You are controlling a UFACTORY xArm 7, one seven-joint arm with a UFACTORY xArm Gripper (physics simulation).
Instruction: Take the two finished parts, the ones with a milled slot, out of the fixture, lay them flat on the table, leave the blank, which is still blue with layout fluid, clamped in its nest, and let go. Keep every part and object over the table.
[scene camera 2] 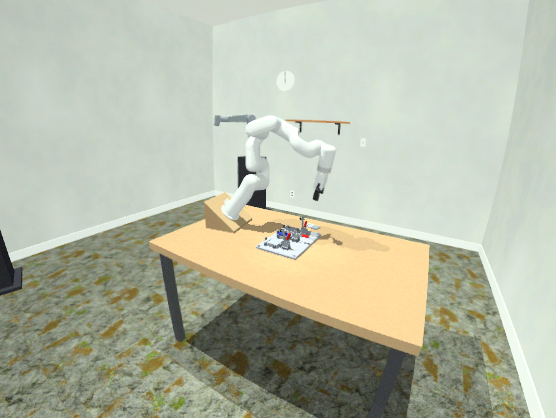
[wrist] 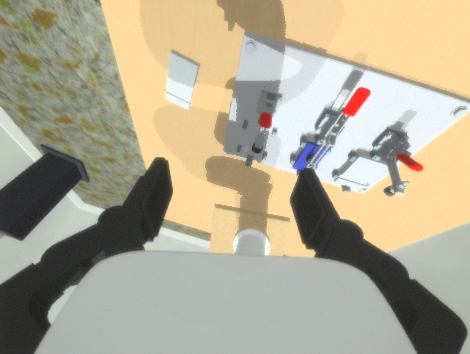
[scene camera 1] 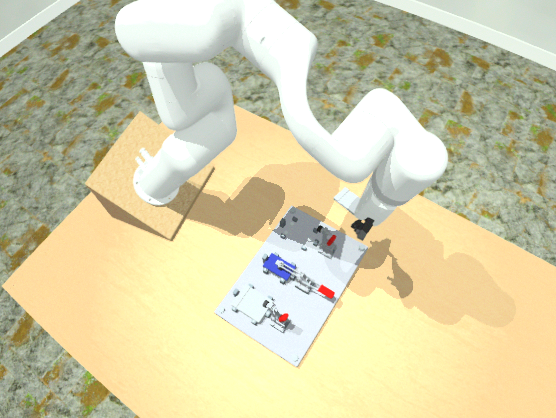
Path:
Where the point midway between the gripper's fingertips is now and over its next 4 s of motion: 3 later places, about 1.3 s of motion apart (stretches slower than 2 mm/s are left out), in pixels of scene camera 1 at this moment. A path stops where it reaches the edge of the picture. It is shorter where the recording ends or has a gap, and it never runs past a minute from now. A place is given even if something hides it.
My gripper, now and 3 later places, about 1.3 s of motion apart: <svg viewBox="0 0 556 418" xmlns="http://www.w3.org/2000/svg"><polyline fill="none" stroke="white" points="366,209 274,291 246,288 251,290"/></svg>

